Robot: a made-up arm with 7 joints.
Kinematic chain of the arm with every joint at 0, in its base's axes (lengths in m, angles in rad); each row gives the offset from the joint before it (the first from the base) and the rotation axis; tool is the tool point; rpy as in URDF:
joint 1: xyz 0 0 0.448 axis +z
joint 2: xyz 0 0 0 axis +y
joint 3: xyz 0 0 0.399 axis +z
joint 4: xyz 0.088 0 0 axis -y
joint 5: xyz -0.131 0 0.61 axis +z
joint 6: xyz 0 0 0 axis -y
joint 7: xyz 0.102 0 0 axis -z
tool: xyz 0 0 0 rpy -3.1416 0 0
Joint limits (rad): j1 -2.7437..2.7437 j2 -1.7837..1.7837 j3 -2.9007..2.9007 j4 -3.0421..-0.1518 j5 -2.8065..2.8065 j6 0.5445..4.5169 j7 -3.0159..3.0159
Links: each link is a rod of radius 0.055 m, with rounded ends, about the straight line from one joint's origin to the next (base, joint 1, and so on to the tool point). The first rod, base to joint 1, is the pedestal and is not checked.
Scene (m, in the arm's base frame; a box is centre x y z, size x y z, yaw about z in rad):
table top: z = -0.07
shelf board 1: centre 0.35 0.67 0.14 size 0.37 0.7 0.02 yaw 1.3
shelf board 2: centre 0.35 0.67 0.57 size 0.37 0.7 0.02 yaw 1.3
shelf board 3: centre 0.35 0.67 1 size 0.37 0.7 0.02 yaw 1.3
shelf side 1: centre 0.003 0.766 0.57 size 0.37 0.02 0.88 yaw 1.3
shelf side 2: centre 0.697 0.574 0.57 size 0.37 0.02 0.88 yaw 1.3
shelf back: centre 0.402 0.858 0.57 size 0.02 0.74 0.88 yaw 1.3
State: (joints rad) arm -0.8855 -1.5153 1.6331 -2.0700 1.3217 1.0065 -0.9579
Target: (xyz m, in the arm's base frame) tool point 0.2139 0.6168 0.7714
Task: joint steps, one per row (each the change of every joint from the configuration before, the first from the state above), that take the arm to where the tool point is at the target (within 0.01 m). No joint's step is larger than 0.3 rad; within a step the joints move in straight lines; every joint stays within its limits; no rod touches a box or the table.
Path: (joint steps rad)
1: 0.1211 0.0133 -0.0152 -0.2260 -0.0332 -0.0593 0.0000
2: 0.1211 0.0133 -0.0152 -0.2259 -0.0331 -0.0593 0.0000
3: 0.1211 0.0133 -0.0152 -0.2260 -0.0332 -0.0592 0.0000
4: 0.1615 -0.1028 -0.2825 0.0019 -0.0140 -0.0020 0.0000
5: 0.1615 -0.1027 -0.2824 0.0020 -0.0140 -0.0019 0.0000
6: 0.1615 -0.1028 -0.2825 0.0019 -0.0140 -0.0019 0.0000
7: -0.2271 0.0823 0.1441 0.2744 0.0543 0.0947 0.0000
8: -0.2272 0.0823 0.1441 0.2744 0.0543 0.0946 0.0000

